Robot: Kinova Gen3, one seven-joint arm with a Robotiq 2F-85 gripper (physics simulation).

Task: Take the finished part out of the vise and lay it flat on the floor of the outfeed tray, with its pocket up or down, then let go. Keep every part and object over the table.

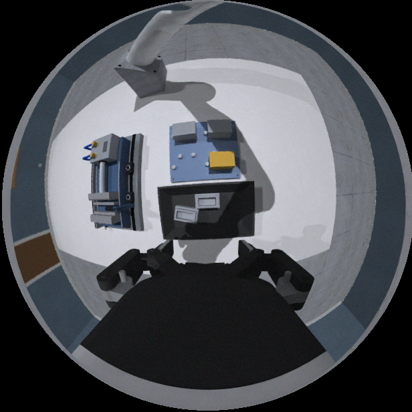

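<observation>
My gripper (205, 247) is open with nothing between its fingers, above and near the closer edge of the dark outfeed tray (235, 222). Two light grey parts with rectangular pockets facing up are in the tray. One part (207, 195) is near the middle, square to the walls; the other part (178, 213) is to its left, turned a little, and looks flat. They look apart from each other and from the fingers. The blue and grey vise (123, 170) stands at the left. Narrow grey strips show between its jaws; whether a part is there I cannot tell.
Behind the tray is a blue plate (188, 169) with small pins, two grey blocks (184, 131) (219, 129) and a yellow block (221, 160). The robot's grey base (144, 77) stands at the back left. The vise is left of the plate and tray.
</observation>
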